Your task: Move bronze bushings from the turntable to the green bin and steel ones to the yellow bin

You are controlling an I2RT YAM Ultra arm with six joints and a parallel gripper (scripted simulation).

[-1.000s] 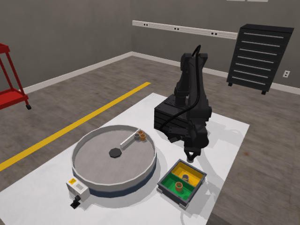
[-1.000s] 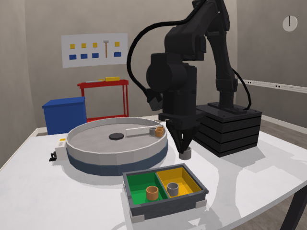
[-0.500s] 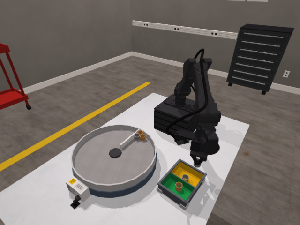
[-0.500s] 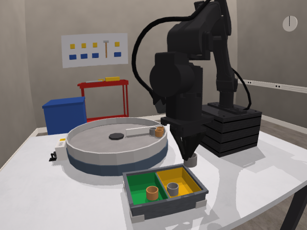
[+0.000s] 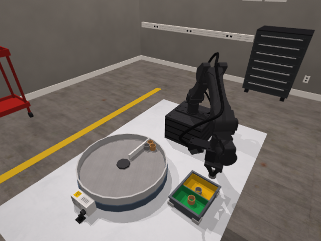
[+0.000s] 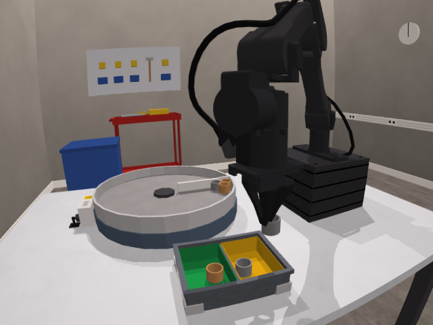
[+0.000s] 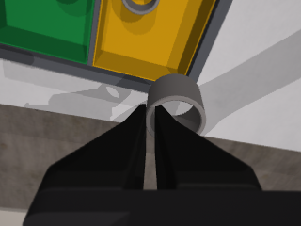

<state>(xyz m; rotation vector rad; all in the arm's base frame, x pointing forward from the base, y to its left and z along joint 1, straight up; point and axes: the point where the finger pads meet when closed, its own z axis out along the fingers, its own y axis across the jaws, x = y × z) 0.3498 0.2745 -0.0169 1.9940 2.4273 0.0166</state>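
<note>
Now: hand 40 mm to the left of the yellow bin and 120 mm above it. Also, from my hand: dark grey tray 50 mm ahead, 40 mm to the right, 120 mm below; turntable 110 mm ahead, 390 mm to the right, 90 mm below; green bin 90 mm ahead, 40 mm to the right, 120 mm below.
</note>
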